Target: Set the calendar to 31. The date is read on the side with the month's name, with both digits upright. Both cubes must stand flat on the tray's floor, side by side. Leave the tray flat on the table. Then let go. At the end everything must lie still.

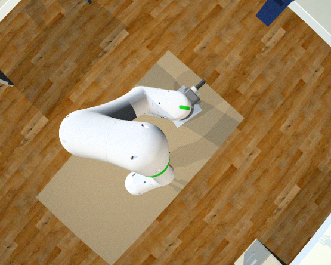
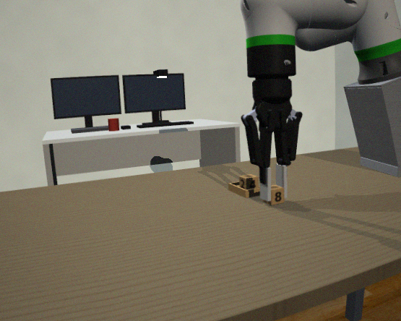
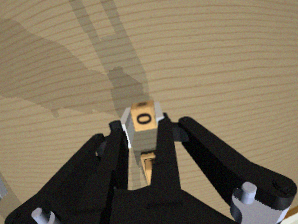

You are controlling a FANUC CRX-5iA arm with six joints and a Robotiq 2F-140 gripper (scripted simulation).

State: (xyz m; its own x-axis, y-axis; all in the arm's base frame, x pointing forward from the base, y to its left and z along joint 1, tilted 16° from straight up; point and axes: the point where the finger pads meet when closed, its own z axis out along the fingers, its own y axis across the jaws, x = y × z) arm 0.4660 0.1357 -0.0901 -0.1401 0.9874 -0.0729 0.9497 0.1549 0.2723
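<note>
My gripper is now 3 cm above the wooden number cube. Round my hand: small wooden tray 11 cm to the right, 4 cm below, 2 cm ahead.
</note>
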